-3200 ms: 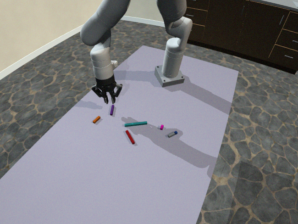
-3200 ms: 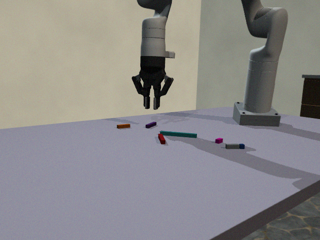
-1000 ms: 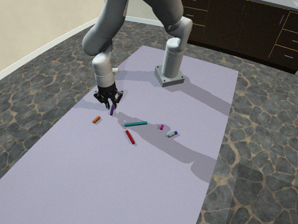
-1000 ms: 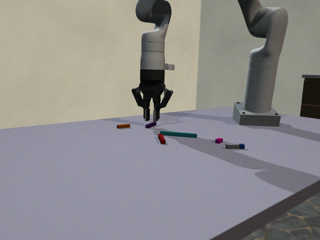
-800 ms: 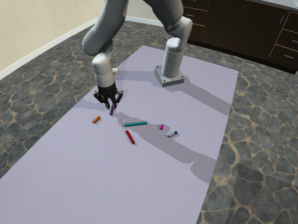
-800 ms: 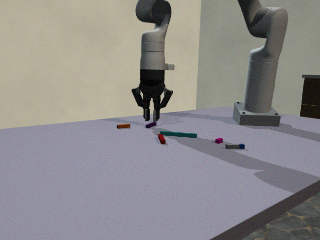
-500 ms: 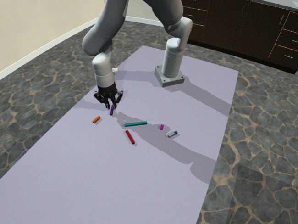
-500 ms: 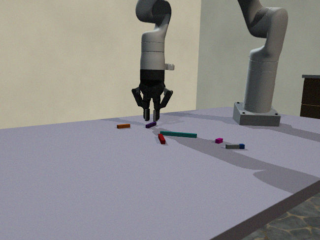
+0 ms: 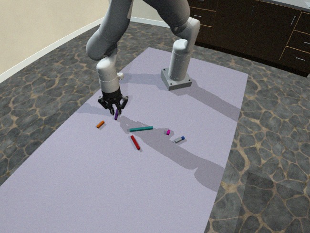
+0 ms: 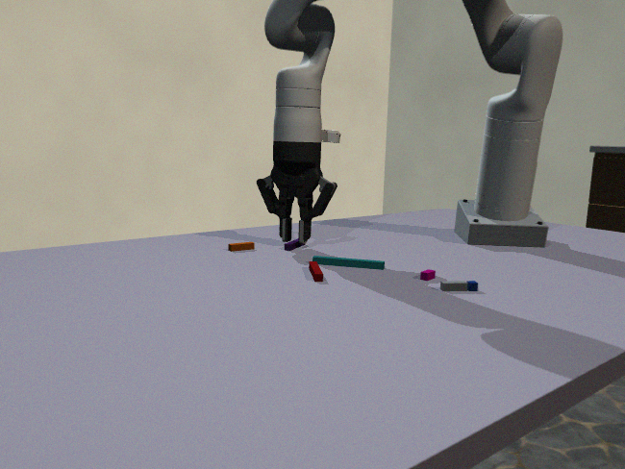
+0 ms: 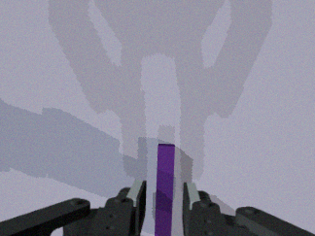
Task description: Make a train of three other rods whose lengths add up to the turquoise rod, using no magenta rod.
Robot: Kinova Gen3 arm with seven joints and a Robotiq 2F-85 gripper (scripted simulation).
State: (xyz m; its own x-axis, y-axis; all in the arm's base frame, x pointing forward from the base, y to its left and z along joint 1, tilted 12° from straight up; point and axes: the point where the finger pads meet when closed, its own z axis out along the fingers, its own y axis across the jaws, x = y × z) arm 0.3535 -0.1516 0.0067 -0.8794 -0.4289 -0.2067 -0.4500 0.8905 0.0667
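My gripper is now 20 mm above the purple rod. The rest, counted from my hand: turquoise rod: 20 mm ahead, 140 mm to the left, 20 mm below; orange rod: 80 mm ahead, 30 mm to the right, 20 mm below; red rod: 90 mm ahead, 160 mm to the left, 20 mm below.
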